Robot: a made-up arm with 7 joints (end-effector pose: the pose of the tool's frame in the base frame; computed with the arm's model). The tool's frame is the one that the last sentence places. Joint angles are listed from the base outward.
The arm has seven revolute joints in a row. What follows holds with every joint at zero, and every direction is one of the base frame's. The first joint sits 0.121 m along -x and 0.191 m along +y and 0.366 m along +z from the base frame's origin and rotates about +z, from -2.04 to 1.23 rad. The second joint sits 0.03 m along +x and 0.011 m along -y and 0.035 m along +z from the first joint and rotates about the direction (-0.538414, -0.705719, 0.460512), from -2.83 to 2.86 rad. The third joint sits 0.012 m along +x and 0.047 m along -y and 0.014 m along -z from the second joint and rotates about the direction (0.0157, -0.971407, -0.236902), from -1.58 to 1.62 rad. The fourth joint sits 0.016 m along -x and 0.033 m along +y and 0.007 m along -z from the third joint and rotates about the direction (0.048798, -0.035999, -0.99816), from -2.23 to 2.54 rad. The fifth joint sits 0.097 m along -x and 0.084 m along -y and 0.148 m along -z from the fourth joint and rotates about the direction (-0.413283, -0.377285, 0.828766), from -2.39 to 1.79 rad. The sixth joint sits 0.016 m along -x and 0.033 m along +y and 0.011 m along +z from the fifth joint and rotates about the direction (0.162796, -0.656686, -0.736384), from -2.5 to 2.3 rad. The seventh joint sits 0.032 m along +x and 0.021 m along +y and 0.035 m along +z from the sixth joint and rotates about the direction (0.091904, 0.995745, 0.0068), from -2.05 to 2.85 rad. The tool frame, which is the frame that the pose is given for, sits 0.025 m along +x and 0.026 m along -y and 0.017 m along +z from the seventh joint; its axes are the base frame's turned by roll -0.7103, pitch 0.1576 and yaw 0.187 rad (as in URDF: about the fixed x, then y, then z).
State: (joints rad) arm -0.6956 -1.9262 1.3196 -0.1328 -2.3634 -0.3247 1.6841
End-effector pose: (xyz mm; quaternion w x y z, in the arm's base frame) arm -175.1 368.6 256.0 0.0939 0.8471 -0.4596 -0.2497
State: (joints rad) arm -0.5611 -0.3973 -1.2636 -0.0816 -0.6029 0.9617 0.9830
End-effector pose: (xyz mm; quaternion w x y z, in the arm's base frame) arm -280.0 99.2 425.0 0.4053 0.2537 0.8576 -0.1894
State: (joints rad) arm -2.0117 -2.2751 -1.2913 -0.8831 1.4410 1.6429 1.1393
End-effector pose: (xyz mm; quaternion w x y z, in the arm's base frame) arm -54.2 349.4 498.3 0.0282 0.4707 -0.8525 -0.2257
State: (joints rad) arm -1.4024 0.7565 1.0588 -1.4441 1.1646 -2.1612 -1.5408
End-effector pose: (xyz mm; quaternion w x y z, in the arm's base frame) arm -253.4 -88.9 453.5 0.0864 0.3446 -0.5384 -0.7641
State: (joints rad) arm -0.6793 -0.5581 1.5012 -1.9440 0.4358 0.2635 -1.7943
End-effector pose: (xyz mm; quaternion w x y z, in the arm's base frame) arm -190.6 1.1 365.1 0.2284 -0.3111 -0.8808 0.2742
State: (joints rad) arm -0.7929 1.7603 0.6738 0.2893 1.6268 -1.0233 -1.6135
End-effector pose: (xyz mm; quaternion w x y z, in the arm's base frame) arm 25.6 -64.8 362.3 0.4571 0.5954 0.2284 -0.6200
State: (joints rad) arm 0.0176 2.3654 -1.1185 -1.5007 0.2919 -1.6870 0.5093
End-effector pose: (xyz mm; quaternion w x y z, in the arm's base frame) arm -37.4 41.2 580.4 0.7629 0.3497 -0.5307 -0.1187
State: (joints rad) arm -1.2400 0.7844 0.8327 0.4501 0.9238 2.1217 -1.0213
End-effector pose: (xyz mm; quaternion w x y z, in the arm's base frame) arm -152.8 -2.2 158.2 0.4586 0.0377 0.8043 0.3760
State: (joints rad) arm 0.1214 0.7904 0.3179 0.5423 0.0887 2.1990 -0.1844
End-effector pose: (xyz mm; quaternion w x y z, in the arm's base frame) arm -91.3 106.1 171.2 0.2979 0.2606 -0.5597 -0.7281
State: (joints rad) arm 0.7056 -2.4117 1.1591 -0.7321 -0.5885 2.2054 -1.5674
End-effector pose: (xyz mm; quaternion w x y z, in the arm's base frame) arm -263.8 243.7 439.7 0.1457 0.8832 0.1184 0.4299
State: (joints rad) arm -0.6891 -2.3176 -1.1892 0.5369 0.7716 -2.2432 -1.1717
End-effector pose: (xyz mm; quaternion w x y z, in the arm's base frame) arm -149.2 29.1 605.9 0.2394 0.8291 -0.4856 0.1394
